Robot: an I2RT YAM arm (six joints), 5 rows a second.
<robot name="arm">
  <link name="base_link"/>
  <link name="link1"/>
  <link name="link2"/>
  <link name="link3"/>
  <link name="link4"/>
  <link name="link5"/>
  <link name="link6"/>
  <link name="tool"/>
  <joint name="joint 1" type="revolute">
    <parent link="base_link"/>
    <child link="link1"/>
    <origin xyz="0 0 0.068"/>
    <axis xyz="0 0 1"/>
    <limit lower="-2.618" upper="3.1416"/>
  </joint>
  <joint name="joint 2" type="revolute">
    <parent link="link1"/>
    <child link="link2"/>
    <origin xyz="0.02 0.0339 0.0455"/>
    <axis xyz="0 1 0"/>
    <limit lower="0" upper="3.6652"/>
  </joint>
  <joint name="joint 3" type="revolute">
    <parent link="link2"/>
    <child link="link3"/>
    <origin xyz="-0.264 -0.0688 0"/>
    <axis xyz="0 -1 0"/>
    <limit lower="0" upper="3.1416"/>
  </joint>
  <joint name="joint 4" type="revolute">
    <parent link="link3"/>
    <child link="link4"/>
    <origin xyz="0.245 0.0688 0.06"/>
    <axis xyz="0 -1 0"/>
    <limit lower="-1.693" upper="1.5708"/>
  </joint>
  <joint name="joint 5" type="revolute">
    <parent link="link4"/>
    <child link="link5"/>
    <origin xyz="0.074 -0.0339 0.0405"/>
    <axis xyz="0 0 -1"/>
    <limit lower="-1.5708" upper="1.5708"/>
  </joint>
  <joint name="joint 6" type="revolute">
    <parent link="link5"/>
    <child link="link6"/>
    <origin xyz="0.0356 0 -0.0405"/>
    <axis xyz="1 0 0"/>
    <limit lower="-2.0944" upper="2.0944"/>
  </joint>
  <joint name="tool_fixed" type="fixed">
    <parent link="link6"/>
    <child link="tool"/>
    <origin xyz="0 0 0" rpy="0 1.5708 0"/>
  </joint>
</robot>
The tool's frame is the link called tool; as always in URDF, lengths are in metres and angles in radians.
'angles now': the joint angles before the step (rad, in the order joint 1, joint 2, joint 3, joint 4, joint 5, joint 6). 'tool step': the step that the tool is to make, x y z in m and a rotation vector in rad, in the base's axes. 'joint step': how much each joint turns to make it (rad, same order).
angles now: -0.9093 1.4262 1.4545 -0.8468 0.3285 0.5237
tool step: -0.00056 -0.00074 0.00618 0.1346 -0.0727 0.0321
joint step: -0.0190 0.0356 0.0828 -0.1242 -0.1388 0.0545
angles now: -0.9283 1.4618 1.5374 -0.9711 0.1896 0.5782
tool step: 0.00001 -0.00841 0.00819 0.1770 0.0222 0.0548
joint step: -0.0301 0.1008 0.1706 -0.2235 -0.1187 -0.0218
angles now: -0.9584 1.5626 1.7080 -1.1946 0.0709 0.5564
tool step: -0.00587 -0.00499 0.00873 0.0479 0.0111 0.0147
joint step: -0.0292 0.0378 0.0863 -0.0928 -0.0367 -0.0301
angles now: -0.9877 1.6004 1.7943 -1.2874 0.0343 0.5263
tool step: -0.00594 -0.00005 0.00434 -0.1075 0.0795 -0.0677
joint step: 0.0002 -0.0256 -0.0198 0.0402 0.1427 -0.0007
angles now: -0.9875 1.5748 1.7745 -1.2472 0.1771 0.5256
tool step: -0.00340 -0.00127 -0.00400 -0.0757 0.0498 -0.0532
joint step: -0.0004 -0.0253 -0.0540 0.0639 0.0986 0.0025
